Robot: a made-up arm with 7 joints.
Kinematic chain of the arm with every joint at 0, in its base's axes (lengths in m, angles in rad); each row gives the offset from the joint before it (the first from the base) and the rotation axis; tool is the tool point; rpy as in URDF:
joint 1: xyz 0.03 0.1 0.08 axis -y
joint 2: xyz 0.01 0.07 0 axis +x
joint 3: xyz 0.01 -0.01 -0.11 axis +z
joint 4: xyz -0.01 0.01 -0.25 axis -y
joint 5: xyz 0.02 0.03 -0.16 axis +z
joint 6: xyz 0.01 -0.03 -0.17 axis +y
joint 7: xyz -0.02 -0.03 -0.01 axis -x
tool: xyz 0.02 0.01 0 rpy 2.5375 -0.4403 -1.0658
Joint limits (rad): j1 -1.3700..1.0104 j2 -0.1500..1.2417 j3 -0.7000..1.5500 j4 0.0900..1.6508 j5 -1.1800..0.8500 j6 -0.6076..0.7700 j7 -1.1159..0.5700
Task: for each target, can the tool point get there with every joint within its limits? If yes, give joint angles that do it. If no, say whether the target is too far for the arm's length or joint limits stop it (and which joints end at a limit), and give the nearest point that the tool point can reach.
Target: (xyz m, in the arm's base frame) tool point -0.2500 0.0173 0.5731
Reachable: no: joint limits stop it (at a limit: joint 1, joint 2, joint 4, joint 5, joint 6, joint 7) | nearest point -0.0202 0.5059 0.3271 | short by 0.593 m
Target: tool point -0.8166 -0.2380 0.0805
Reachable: no: too far | nearest point -0.6481 0.0485 -0.0568 | short by 0.360 m
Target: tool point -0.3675 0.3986 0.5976
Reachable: no: joint limits stop it (at a limit: joint 1, joint 2, joint 4, joint 5, joint 7) | nearest point -0.0782 0.5174 0.2871 | short by 0.441 m
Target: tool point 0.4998 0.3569 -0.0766
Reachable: yes | joints 0.4826 0.4242 0.1365 1.3922 -0.1888 0.3063 -0.2472
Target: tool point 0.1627 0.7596 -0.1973
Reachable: yes | joints -0.1141 0.9656 0.7936 0.5967 -0.1882 0.4487 0.1706
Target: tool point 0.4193 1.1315 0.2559
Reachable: no: too far | nearest point 0.2783 0.8111 0.1352 | short by 0.370 m
